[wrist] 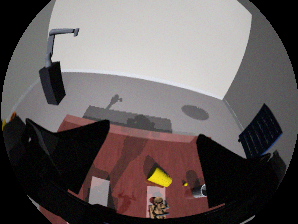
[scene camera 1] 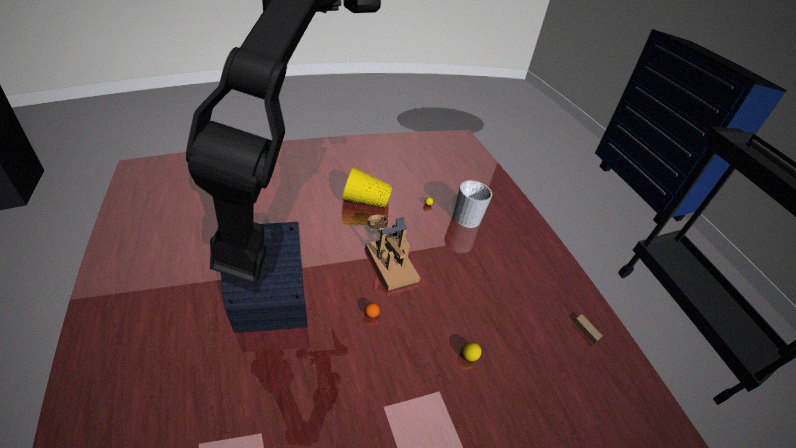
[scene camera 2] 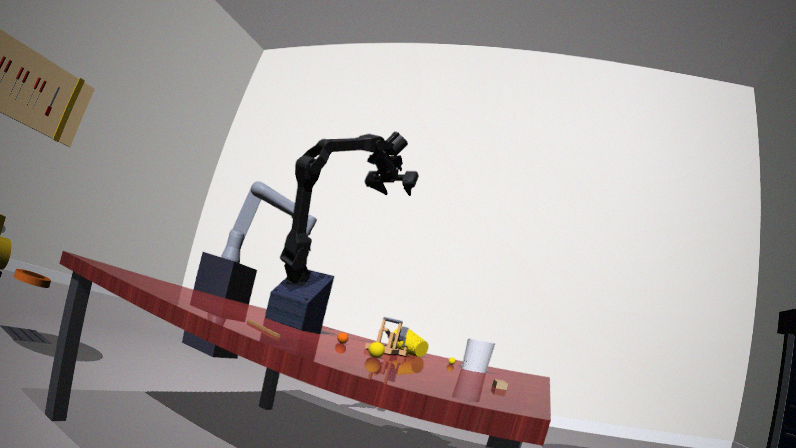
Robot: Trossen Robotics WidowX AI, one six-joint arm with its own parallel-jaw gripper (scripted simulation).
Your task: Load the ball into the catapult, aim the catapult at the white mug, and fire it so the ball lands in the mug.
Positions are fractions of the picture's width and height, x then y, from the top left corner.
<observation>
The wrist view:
my gripper: 0.52, 0.59
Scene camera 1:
wooden catapult: 0.49, 0.57
white mug: 0.59, 0.44
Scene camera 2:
white mug: 0.60, 0.79
</observation>
